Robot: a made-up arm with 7 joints. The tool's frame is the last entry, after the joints. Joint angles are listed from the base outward. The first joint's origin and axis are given. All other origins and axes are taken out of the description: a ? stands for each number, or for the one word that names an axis. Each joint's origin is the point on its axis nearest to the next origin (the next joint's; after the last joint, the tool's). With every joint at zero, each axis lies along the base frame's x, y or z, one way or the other. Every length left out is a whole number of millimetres.
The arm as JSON. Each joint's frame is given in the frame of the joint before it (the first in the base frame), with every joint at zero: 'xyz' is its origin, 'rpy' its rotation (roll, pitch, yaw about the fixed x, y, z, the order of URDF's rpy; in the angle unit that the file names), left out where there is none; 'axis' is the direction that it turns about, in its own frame. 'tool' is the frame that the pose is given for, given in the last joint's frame.
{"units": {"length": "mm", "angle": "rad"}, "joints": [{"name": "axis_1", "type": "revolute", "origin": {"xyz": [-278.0, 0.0, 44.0]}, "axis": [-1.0, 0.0, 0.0]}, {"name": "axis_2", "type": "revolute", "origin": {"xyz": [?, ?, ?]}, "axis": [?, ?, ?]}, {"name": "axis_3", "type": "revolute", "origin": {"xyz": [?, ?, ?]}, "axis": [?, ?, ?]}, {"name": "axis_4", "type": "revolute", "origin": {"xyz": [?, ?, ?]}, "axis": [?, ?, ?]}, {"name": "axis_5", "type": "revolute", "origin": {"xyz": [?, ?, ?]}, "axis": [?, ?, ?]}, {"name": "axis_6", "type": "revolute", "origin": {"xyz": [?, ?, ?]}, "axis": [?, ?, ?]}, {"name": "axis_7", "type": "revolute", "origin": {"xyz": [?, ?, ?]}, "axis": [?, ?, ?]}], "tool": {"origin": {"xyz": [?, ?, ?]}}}
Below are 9 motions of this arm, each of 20 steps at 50 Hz.
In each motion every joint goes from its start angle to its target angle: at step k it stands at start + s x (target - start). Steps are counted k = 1, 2, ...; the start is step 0. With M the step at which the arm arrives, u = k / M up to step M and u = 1 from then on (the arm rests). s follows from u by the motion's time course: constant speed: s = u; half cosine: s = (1 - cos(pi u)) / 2; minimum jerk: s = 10 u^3 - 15 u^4 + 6 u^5.
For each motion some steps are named. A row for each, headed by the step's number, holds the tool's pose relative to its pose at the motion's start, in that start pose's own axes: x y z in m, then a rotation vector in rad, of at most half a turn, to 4 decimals.
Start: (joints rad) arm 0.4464 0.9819 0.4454 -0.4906 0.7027 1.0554 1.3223
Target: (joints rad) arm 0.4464 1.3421 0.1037 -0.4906 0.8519 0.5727 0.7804
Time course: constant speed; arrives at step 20
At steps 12, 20:
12: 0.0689 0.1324 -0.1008 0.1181 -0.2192 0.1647
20: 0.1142 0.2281 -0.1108 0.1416 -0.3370 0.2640

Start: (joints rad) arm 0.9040 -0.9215 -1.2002 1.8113 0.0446 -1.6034 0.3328
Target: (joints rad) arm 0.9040 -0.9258 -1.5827 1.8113 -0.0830 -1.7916 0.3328
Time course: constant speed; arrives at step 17
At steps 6, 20:
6: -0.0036 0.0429 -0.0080 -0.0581 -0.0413 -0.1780
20: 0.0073 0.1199 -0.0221 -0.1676 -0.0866 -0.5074

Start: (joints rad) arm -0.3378 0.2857 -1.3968 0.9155 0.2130 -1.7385 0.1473
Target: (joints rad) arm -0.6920 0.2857 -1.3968 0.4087 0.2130 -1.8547 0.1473
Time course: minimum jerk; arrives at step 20
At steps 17, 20:
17: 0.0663 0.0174 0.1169 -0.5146 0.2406 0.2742
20: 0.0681 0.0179 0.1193 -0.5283 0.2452 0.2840

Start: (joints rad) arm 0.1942 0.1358 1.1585 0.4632 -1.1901 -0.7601 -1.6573
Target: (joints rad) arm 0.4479 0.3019 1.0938 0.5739 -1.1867 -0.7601 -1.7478
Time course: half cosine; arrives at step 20
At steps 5, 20:
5: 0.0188 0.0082 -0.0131 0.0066 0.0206 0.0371
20: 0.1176 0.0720 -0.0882 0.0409 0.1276 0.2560

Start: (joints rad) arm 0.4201 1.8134 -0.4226 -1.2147 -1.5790 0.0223 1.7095
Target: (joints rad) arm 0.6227 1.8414 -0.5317 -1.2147 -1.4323 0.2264 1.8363
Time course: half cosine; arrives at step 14
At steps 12, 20:
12: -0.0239 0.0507 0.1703 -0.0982 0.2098 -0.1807
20: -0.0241 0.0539 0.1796 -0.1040 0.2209 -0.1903

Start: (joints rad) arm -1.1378 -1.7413 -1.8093 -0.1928 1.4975 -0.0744 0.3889
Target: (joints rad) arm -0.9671 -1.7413 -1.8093 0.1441 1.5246 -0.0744 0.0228
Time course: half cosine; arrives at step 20
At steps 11, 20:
11: 0.0368 -0.0070 0.0179 0.0963 0.0566 0.3981
20: 0.0636 0.0146 0.0275 0.1792 0.0741 0.6871

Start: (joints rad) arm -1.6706 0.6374 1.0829 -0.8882 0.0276 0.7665 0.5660
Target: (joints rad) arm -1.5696 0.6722 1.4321 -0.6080 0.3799 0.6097 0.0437
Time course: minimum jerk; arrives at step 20
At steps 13, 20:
13: 0.1340 -0.0941 0.0147 -0.0853 0.2311 0.5583
20: 0.1756 -0.1044 0.0081 -0.1132 0.3203 0.7391

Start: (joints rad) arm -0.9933 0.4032 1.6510 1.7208 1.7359 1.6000 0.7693
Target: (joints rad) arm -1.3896 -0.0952 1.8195 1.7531 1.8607 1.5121 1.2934
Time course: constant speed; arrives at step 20
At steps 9, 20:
9: -0.0906 0.0467 0.0271 -0.3062 -0.0975 -0.3458
20: -0.1653 0.1469 -0.0226 -0.6339 -0.3684 -0.7959

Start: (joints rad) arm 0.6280 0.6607 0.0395 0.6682 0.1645 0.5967 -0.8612
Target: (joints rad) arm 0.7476 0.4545 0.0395 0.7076 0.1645 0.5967 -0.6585
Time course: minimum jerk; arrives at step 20
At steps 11, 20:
11: -0.0796 0.0100 -0.0145 0.0363 0.0662 -0.2313
20: -0.1307 0.0255 -0.0185 0.0512 0.1117 -0.3922

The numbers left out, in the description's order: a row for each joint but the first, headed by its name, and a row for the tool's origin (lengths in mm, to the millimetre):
axis_2: xyz 0.0 156.0 66.0, axis 0.0 -1.0 0.0
axis_3: xyz 32.0 0.0 -141.0, axis 0.0 0.0 1.0
axis_4: xyz -228.0 65.0 0.0, axis 1.0 0.0 0.0
axis_5: xyz 0.0 160.0 69.0, axis 0.0 1.0 0.0
axis_6: xyz 143.0 0.0 -67.0, axis 1.0 0.0 0.0
axis_7: xyz 0.0 319.0 28.0, axis 0.0 0.0 -1.0
tool: xyz -87.0 -366.0 0.0

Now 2 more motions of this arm.
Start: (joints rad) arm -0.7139 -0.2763 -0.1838 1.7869 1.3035 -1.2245 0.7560
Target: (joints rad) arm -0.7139 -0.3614 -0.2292 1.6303 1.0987 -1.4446 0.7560
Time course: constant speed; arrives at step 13
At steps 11, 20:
11: 0.0229 0.0984 0.0071 -0.1965 -0.0480 -0.2549
20: 0.0294 0.1151 0.0074 -0.2379 -0.0535 -0.2985

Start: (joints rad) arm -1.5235 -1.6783 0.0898 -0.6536 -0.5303 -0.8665 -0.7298
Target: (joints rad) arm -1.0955 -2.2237 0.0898 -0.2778 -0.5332 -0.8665 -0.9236
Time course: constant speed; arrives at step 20
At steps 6, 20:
6: 0.0542 -0.0377 -0.0322 0.2265 0.0597 0.1552
20: 0.1725 -0.0917 -0.1600 0.8272 0.1782 0.4198

